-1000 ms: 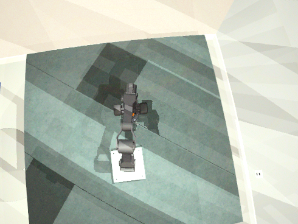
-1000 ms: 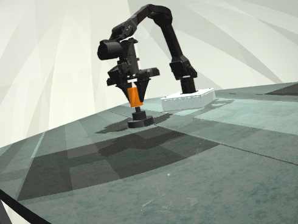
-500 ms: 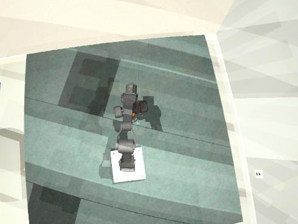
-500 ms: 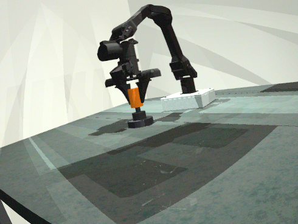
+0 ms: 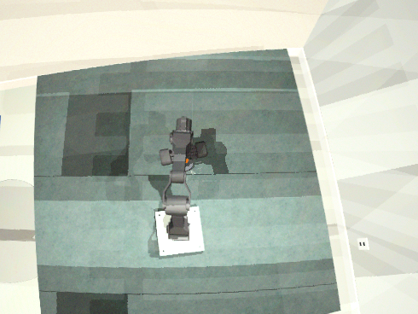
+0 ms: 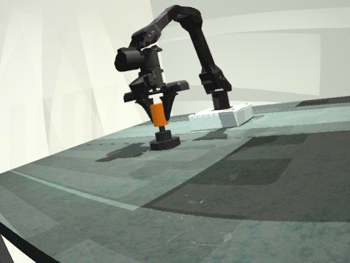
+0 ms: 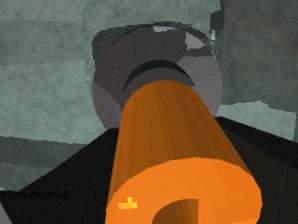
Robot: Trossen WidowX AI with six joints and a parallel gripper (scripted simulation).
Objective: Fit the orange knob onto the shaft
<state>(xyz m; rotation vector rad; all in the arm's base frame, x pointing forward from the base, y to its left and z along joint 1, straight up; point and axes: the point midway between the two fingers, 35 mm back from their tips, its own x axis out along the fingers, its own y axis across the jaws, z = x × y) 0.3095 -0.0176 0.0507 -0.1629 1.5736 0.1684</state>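
The orange knob is 2 cm above my gripper tip. From my gripper tip the other things lie so: dark pedestal: 4 cm below.
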